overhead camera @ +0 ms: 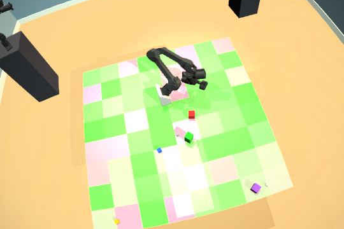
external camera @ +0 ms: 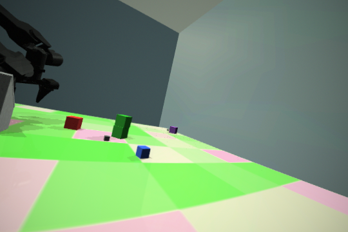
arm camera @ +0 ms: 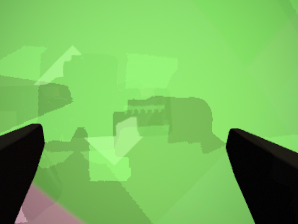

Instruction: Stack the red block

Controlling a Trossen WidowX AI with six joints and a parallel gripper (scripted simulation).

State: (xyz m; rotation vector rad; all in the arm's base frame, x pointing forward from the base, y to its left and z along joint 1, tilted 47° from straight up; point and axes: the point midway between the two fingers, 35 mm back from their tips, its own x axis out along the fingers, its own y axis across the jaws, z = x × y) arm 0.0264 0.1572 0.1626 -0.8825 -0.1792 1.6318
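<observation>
Now: the red block 170 mm ahead of my gripper tip, 120 mm to the right of it and 30 mm below it. The rest, counted from my gripper tip: small dark cube: 270 mm ahead, 260 mm to the right, 50 mm below; purple cube: 800 mm ahead, 70 mm to the left, 30 mm below; blue cube: 330 mm ahead, 400 mm to the right, 40 mm below.
</observation>
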